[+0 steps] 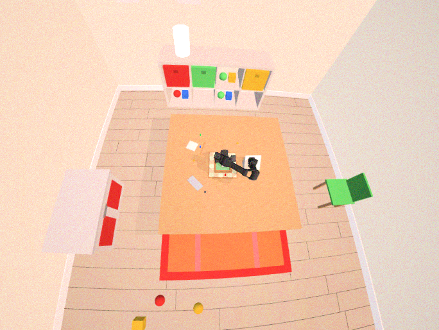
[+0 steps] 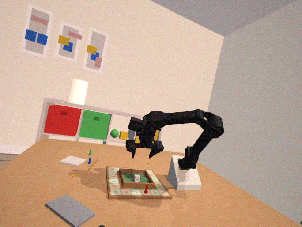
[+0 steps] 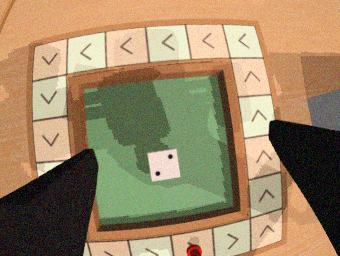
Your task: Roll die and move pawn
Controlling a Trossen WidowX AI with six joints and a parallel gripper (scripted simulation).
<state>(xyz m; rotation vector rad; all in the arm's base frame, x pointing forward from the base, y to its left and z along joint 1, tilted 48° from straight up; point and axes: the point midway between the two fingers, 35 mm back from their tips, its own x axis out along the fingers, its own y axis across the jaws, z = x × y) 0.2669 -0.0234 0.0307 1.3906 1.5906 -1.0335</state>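
The red pawn is 120 mm to the left of my gripper tip, 100 mm below it and 10 mm behind it. The rest, counted from my gripper tip: blue pawn (230 mm ahead, 200 mm to the right, 110 mm below); then white die (100 mm below, 20 mm to the left, 10 mm ahead); then pencil (210 mm ahead, 190 mm to the right, 120 mm below).
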